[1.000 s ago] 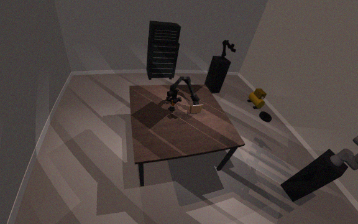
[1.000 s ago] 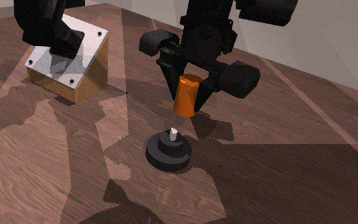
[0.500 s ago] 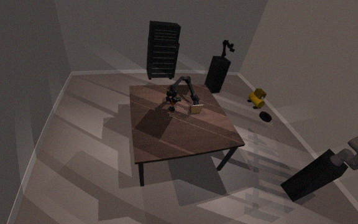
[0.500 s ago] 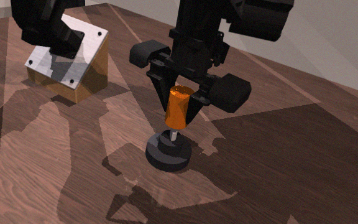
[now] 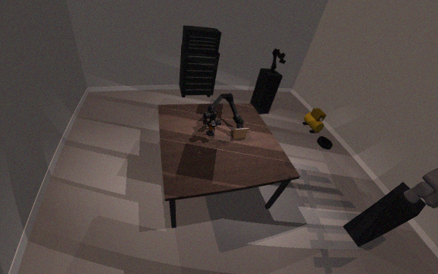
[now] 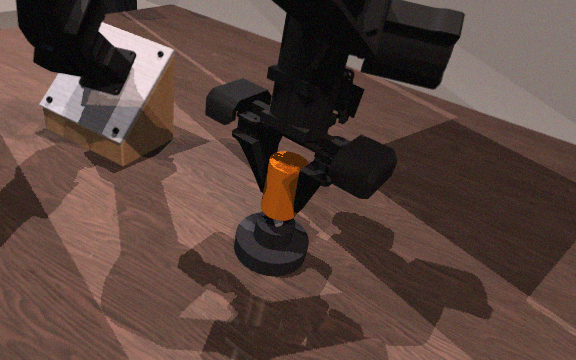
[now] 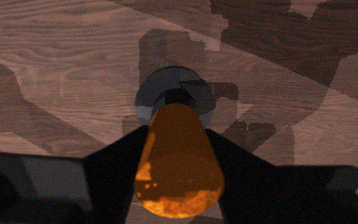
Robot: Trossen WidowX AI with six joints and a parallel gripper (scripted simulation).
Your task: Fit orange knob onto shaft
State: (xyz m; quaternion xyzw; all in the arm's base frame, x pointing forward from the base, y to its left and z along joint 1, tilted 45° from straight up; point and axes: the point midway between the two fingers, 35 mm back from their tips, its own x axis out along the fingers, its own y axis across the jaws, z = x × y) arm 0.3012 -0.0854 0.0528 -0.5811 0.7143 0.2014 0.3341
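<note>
Right now the orange knob is 30 mm above my gripper tip. Also, from my gripper tip: round dark pedestal: 40 mm below.
</note>
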